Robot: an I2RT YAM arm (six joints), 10 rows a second.
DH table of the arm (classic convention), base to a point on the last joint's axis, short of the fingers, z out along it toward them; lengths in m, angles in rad. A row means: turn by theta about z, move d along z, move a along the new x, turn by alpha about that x. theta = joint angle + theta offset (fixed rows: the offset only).
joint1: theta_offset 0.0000  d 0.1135  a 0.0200  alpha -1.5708
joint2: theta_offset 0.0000  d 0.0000  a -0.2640  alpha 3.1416
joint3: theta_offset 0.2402  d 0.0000  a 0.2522  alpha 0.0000
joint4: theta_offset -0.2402  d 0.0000  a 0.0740  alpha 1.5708
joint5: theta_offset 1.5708  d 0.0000  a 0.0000  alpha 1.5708
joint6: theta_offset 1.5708  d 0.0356  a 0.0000  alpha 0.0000
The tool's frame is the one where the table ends.
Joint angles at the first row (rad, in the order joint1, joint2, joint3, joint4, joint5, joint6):
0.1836, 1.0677, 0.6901, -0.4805, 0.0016, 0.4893
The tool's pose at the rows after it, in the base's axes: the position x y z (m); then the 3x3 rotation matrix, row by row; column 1 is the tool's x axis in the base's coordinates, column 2 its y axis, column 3 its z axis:
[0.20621 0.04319 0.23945], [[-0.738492 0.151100 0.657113], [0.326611 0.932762 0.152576], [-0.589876 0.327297 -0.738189]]
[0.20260 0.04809 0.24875], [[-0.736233 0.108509 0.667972], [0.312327 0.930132 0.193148], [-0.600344 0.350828 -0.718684]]
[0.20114 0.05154 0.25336], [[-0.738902 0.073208 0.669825], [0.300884 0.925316 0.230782], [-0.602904 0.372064 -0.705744]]
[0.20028 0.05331 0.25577], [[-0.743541 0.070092 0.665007], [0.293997 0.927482 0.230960], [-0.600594 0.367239 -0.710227]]
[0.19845 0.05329 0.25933], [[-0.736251 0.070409 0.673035], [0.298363 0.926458 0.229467], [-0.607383 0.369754 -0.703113]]
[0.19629 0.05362 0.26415], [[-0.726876 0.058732 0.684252], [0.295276 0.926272 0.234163], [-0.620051 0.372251 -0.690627]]
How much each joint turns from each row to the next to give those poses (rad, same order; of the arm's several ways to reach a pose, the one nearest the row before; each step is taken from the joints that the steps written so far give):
0.0201, -0.0320, 0.0251, -0.0295, -0.0181, -0.0008
0.0228, -0.0235, 0.0179, -0.0135, -0.0217, 0.0008
0.0132, -0.0091, 0.0089, -0.0010, -0.0270, -0.0015
0.0103, 0.0001, 0.0115, -0.0174, 0.0059, 0.0010
0.0031, -0.0116, 0.0059, -0.0071, 0.0056, 0.0049
0.0044, -0.0147, 0.0075, -0.0047, 0.0015, -0.0029

